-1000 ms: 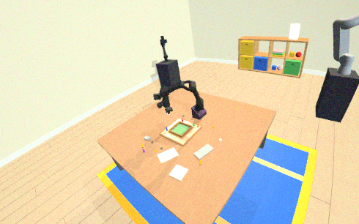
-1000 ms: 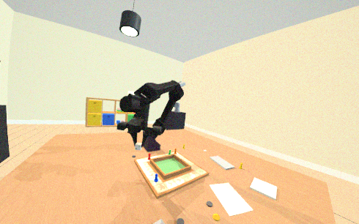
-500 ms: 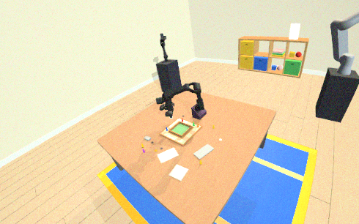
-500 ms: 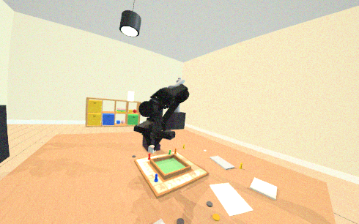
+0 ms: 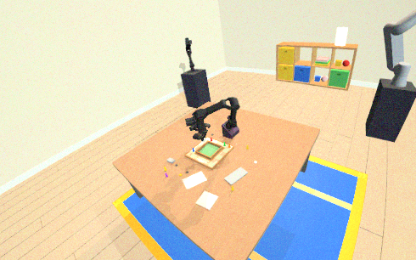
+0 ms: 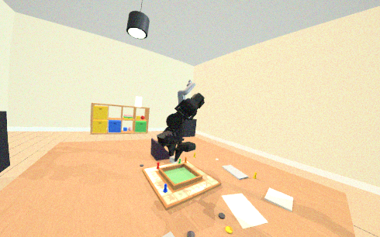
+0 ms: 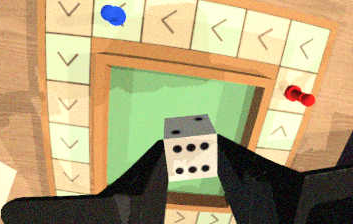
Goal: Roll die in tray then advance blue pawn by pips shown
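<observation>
My gripper tip is now 60 mm short of the blue pawn, 70 mm to the left of it and 80 mm above it. Round my gripper tip: white die right at my gripper tip; then green tray 40 mm to the left, 100 mm below; then red pawn 110 mm behind, 20 mm to the right, 80 mm below.
</observation>
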